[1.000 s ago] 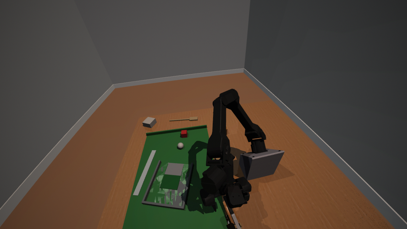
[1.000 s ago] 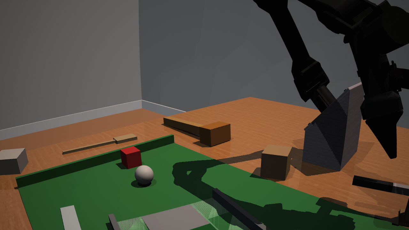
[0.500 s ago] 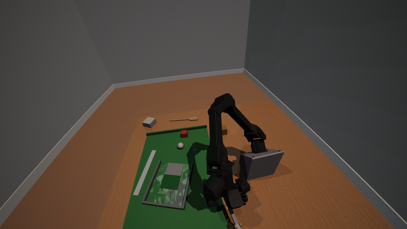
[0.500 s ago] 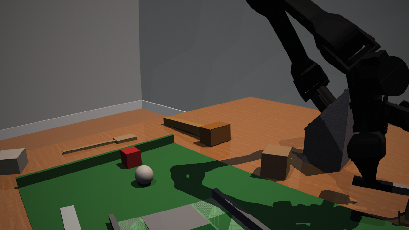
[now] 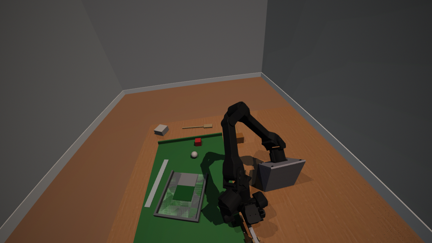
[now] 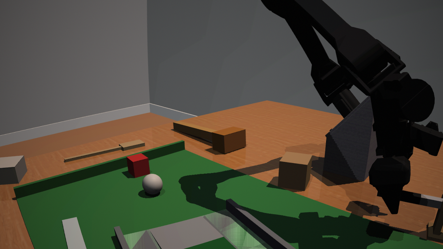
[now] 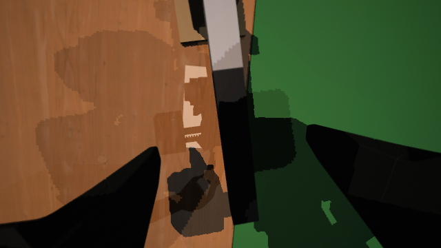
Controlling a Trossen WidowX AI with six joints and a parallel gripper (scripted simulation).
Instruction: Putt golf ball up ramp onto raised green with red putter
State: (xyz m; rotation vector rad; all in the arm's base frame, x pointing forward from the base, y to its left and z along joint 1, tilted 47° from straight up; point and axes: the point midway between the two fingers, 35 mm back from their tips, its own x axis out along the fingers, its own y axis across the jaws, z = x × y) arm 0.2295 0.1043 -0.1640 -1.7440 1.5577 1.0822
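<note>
My gripper tip is 30 mm past the red putter, 110 mm to the right of it and 10 mm below it. From my gripper tip the other things lie so: white golf ball (220 mm ahead, 420 mm to the right, 20 mm below); then small red cube (190 mm ahead, 530 mm to the right, 30 mm below); then green mat (250 mm ahead, 230 mm to the right, 50 mm below).
</note>
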